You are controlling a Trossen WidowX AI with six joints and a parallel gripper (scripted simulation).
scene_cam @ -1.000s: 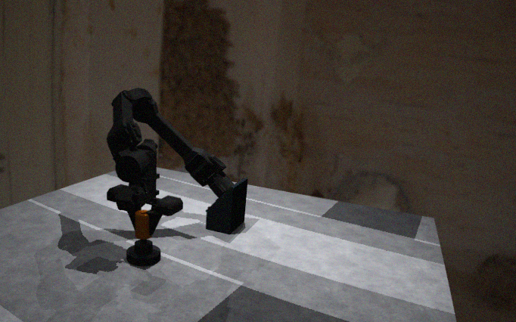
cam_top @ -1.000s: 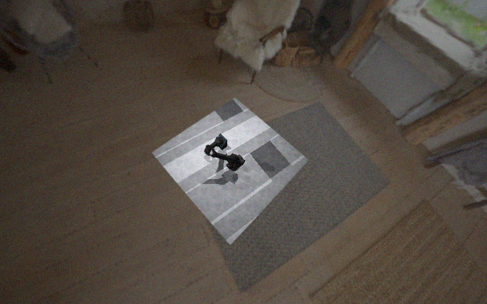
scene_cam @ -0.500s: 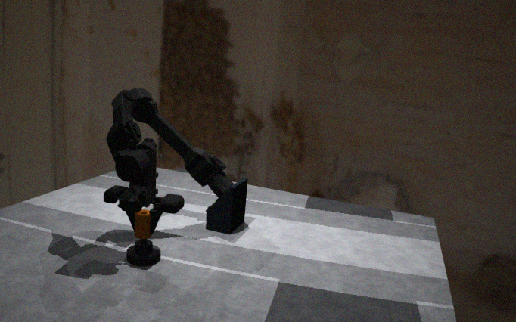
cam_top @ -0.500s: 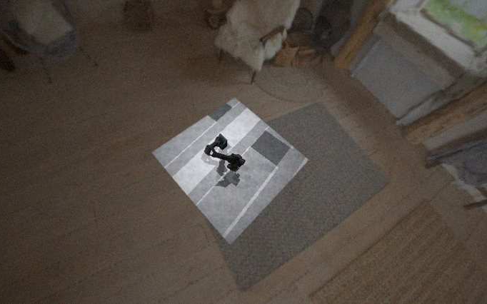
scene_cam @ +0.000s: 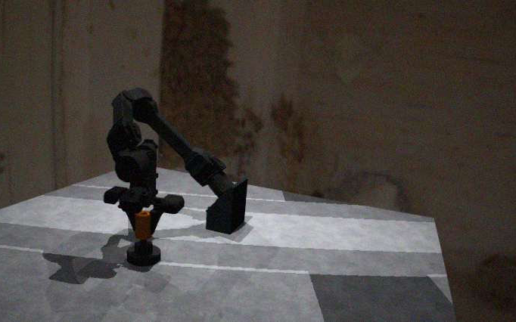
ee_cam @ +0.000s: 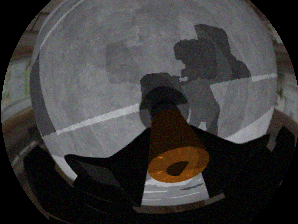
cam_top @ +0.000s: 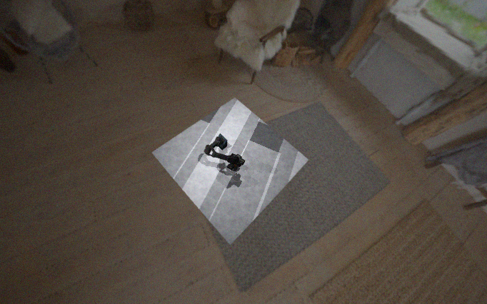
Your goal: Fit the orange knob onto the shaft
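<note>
My gripper tip is 2 cm below the orange knob. Round my gripper tip: dark round pedestal: 4 cm below.
</note>
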